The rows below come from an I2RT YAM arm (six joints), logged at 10 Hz.
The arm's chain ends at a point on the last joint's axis. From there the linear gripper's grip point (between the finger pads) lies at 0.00 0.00 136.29 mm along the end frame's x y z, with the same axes.
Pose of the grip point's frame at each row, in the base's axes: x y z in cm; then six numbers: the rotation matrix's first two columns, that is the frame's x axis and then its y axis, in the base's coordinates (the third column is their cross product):
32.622 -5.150 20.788 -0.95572 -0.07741 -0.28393 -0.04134 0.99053 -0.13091
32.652 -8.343 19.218 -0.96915 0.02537 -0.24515 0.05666 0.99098 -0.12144
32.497 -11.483 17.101 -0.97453 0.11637 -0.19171 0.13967 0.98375 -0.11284
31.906 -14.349 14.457 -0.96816 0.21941 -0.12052 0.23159 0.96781 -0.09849
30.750 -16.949 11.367 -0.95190 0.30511 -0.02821 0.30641 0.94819 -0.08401
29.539 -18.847 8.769 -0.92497 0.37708 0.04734 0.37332 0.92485 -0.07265
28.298 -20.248 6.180 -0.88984 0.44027 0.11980 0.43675 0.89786 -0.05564
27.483 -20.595 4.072 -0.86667 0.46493 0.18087 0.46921 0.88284 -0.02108
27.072 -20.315 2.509 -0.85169 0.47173 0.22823 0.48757 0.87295 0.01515
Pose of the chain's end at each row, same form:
28.651 -3.605 33.734 -0.95572 -0.07741 -0.28393 -0.04134 0.99053 -0.13091
29.383 -6.550 32.327 -0.96915 0.02537 -0.24515 0.05666 0.99098 -0.12144
30.106 -9.619 30.389 -0.97453 0.11637 -0.19171 0.13967 0.98375 -0.11284
30.611 -12.669 27.920 -0.96816 0.21941 -0.12052 0.23159 0.96781 -0.09849
30.735 -15.741 24.942 -0.95190 0.30511 -0.02821 0.30641 0.94819 -0.08401
30.509 -18.172 22.347 -0.92497 0.37708 0.04734 0.37332 0.92485 -0.07265
30.098 -20.286 19.690 -0.88984 0.44027 0.11980 0.43675 0.89786 -0.05564
29.793 -21.503 17.473 -0.86667 0.46493 0.18087 0.46921 0.88284 -0.02108
29.690 -22.007 15.777 -0.85169 0.47173 0.22823 0.48757 0.87295 0.01515

